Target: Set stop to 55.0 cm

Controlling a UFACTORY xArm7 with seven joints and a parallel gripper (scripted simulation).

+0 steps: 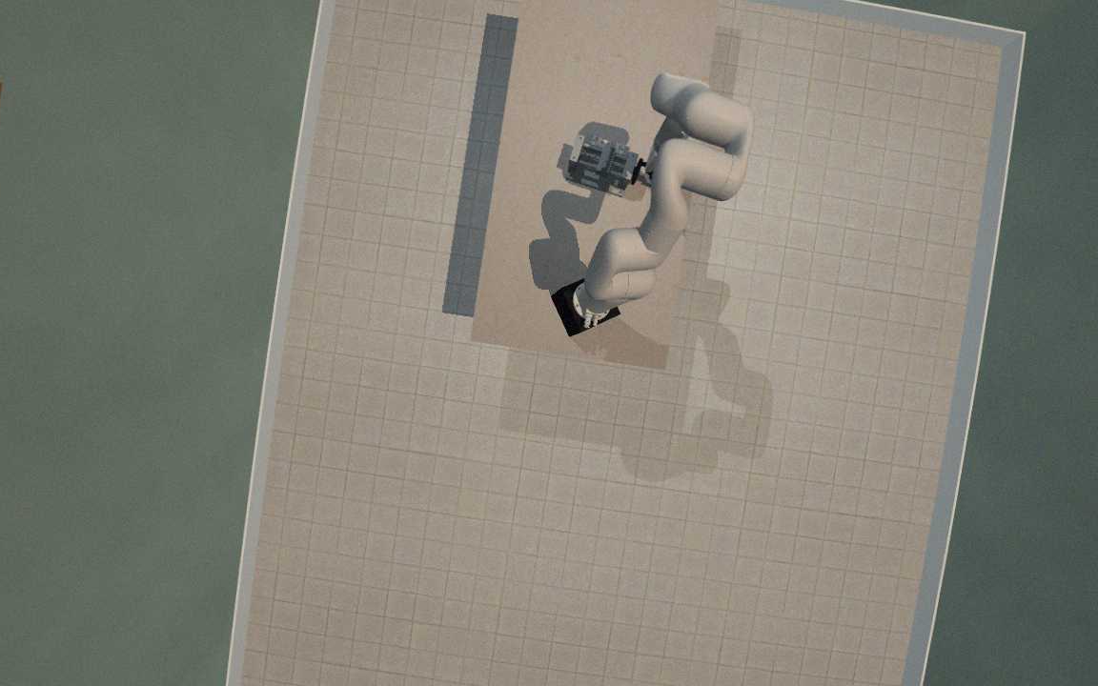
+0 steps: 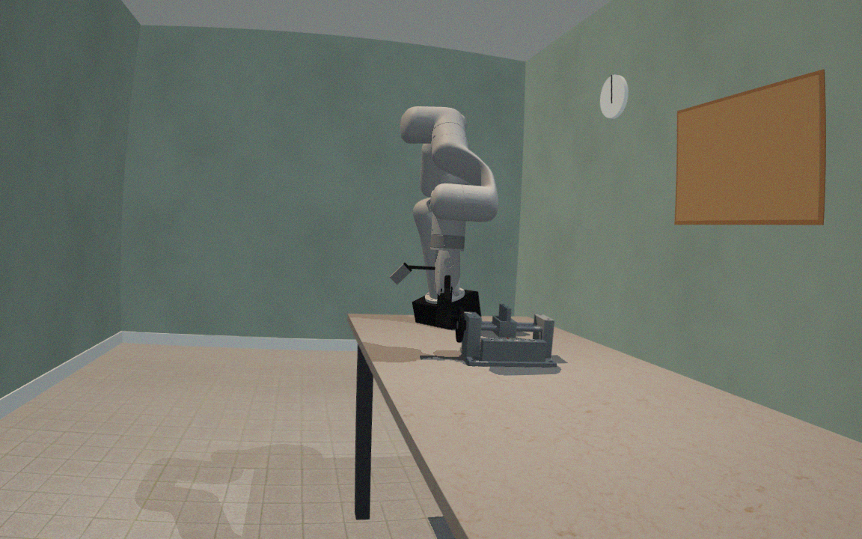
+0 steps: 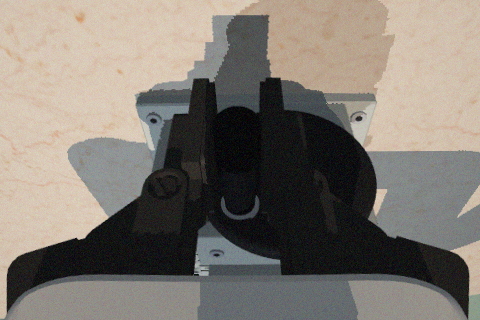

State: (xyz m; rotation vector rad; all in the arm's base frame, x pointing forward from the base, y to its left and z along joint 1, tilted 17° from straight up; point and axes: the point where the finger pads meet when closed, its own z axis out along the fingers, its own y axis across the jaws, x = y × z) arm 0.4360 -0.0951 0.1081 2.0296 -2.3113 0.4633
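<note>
The stop block is 140 mm to the left of my hand and 10 mm ahead of it. The rest, counted from my hand: crank handle: 10 mm to the left; black handwheel: 30 mm to the left, 10 mm below.
</note>
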